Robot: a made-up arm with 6 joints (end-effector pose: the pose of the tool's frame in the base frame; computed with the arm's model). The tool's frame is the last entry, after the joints.
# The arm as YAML. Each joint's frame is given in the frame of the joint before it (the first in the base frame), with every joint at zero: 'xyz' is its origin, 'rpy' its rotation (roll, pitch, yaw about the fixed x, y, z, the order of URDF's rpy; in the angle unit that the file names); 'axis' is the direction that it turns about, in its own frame. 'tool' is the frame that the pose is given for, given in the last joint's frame.
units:
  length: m
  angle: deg
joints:
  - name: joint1
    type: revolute
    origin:
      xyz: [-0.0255, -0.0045, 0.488]
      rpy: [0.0, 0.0, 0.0]
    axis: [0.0, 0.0, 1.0]
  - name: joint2
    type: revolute
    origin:
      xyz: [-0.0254, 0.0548, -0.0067]
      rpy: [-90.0, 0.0, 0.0]
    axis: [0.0, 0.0, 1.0]
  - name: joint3
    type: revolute
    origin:
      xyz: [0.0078, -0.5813, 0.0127]
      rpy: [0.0, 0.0, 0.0]
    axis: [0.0, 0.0, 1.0]
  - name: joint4
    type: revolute
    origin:
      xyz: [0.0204, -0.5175, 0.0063]
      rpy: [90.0, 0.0, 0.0]
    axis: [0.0, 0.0, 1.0]
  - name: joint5
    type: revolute
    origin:
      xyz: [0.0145, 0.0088, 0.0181]
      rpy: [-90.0, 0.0, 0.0]
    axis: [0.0, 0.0, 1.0]
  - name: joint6
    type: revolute
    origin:
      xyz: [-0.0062, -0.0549, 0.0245]
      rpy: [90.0, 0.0, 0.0]
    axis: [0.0, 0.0, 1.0]
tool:
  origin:
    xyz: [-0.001, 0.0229, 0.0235]
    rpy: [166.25, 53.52, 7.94]
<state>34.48 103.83 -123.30 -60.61 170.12 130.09</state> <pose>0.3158 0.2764 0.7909 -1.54 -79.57 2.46</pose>
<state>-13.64 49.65 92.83 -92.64 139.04 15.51</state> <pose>0.6158 -0.1648 0.4231 75.81 83.30 32.71</pose>
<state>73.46 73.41 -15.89 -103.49 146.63 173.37</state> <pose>0.2342 0.9016 0.8814 -78.20 -80.18 11.64</pose>
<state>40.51 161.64 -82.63 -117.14 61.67 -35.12</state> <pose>0.5339 0.4378 0.0080 -16.80 150.28 93.93</pose>
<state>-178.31 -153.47 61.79 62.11 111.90 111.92</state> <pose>0.8038 -0.1511 -0.0060 -83.32 22.15 59.22</pose>
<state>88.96 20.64 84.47 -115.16 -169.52 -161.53</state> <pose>-0.0845 0.6182 0.8721 -128.71 -76.71 -6.48</pose>
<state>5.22 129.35 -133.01 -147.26 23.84 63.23</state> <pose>0.3756 0.0585 0.7253 -117.67 54.15 48.86</pose>
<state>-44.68 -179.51 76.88 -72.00 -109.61 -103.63</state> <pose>-0.3195 0.4892 -0.1875 31.27 -5.46 -142.68</pose>
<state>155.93 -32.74 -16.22 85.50 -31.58 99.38</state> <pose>0.6802 -0.3474 1.3510 89.53 12.39 -132.52</pose>
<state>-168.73 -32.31 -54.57 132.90 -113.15 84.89</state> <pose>0.7676 0.1366 1.0294 38.22 62.87 -31.42</pose>
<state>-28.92 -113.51 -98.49 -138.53 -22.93 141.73</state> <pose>-0.2387 0.2108 -0.2819 40.94 -52.34 134.83</pose>
